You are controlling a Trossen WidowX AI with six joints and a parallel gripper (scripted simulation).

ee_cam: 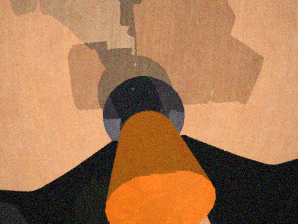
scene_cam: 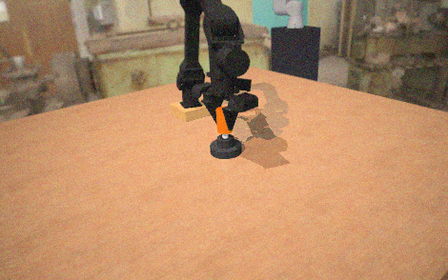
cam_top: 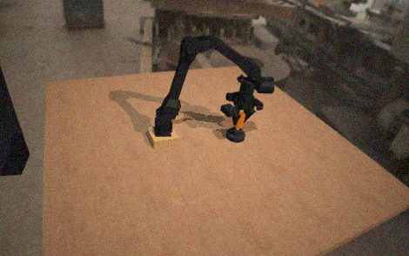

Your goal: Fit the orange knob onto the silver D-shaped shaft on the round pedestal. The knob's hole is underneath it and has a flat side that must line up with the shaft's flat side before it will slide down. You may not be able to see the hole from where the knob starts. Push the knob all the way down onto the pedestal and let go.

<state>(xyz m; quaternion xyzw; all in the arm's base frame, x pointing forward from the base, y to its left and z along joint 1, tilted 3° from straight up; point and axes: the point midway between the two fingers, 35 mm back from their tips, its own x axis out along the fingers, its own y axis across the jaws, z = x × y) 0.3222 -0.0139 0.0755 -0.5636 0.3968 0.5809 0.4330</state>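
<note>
Now: the orange knob 30 mm above my gripper tip. From my gripper tip the other things lie so: round pedestal 40 mm below.
</note>
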